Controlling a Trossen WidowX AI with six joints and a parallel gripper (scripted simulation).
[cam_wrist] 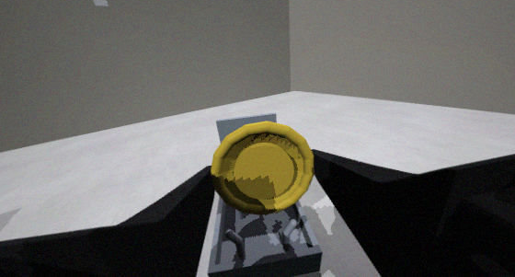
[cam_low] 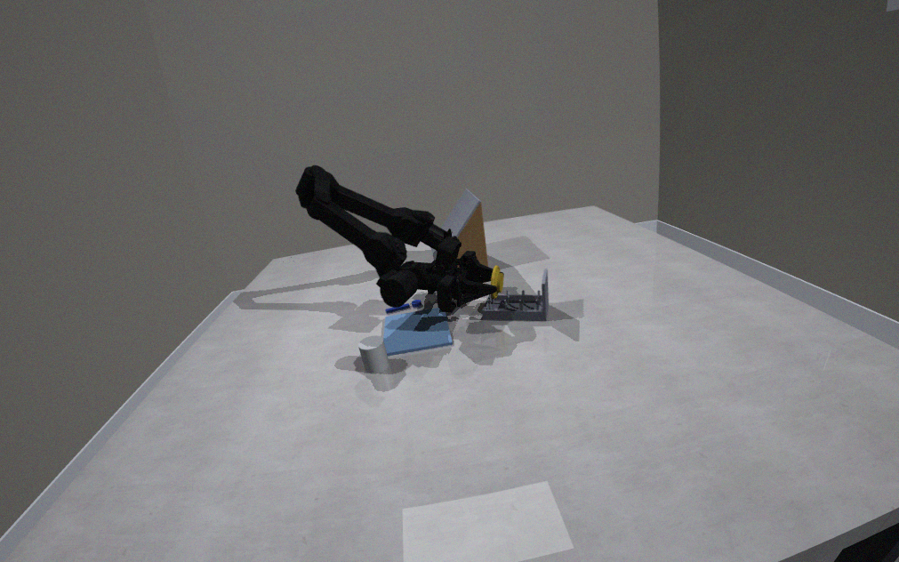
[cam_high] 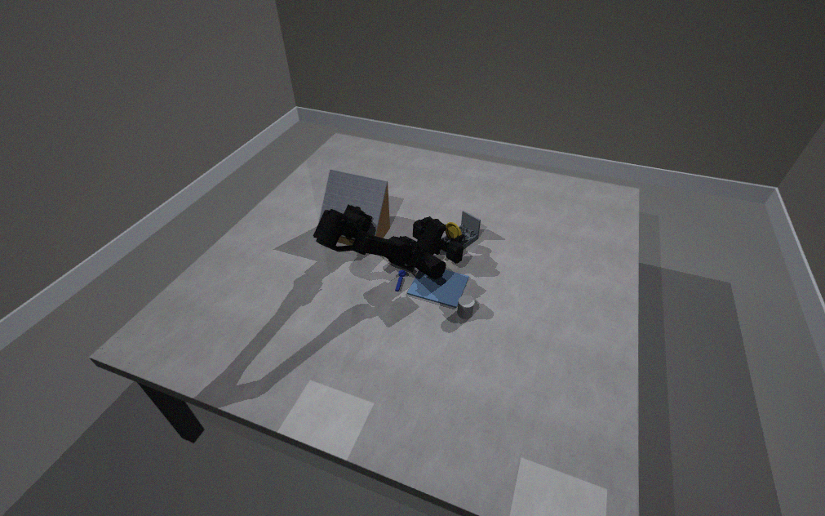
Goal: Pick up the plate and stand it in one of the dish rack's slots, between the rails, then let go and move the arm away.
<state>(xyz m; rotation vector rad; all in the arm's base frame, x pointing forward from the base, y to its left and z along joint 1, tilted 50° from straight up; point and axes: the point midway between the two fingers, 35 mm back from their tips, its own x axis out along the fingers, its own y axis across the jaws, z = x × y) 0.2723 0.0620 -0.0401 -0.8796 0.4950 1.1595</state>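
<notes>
My gripper tip is 3 cm to the right of the grey dish rack and 5 cm above it. From my gripper tip the other things lie so: blue mat: 2 cm ahead, 18 cm to the right, 7 cm below; then yellow plate: 1 cm to the right; then white cup: 13 cm ahead, 24 cm to the right, 5 cm below.
</notes>
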